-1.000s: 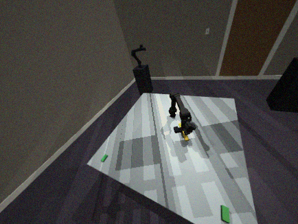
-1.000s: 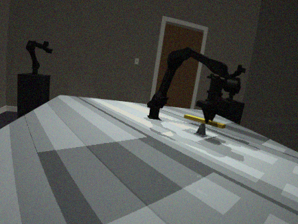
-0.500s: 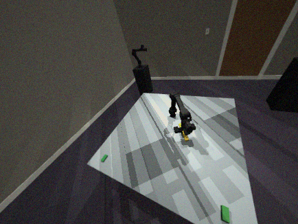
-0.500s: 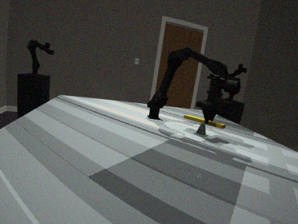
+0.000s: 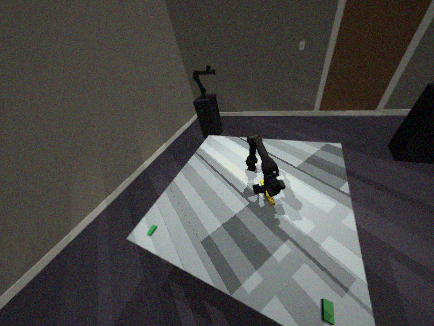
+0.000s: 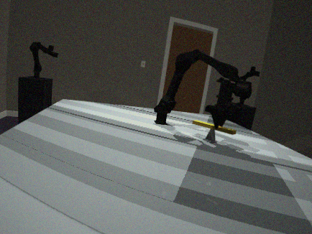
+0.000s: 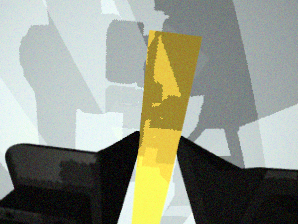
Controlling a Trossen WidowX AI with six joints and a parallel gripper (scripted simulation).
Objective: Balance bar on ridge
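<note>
Now: the yellow bar 2 cm behind my gripper tip and 1 cm to the right of it.
</note>
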